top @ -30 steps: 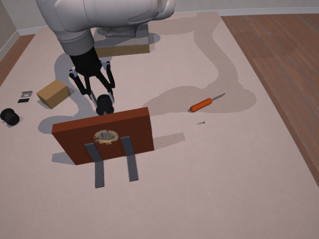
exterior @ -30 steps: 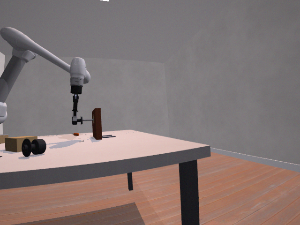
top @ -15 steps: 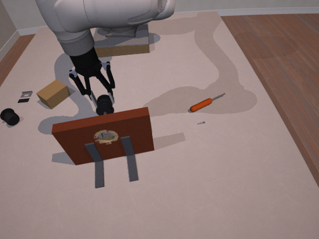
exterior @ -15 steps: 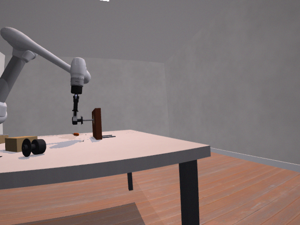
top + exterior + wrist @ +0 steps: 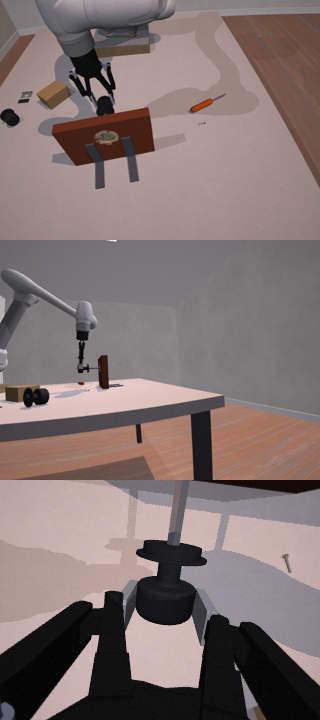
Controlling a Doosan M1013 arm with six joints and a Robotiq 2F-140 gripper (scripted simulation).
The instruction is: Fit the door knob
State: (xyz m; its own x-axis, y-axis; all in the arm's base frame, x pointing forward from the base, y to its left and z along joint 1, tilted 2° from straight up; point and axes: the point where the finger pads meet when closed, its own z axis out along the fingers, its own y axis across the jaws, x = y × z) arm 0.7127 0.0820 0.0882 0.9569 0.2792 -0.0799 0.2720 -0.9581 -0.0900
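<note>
Now: the latch socket 130 mm ahead of my hand, 40 mm to the left of it and 30 mm below it. The rest, counted from my hand: tan box (160 mm behind, 330 mm to the right, 130 mm below); then brown wood panel (130 mm ahead, 40 mm to the left, 50 mm below); then screw (30 mm behind, 380 mm to the left, 160 mm below).
</note>
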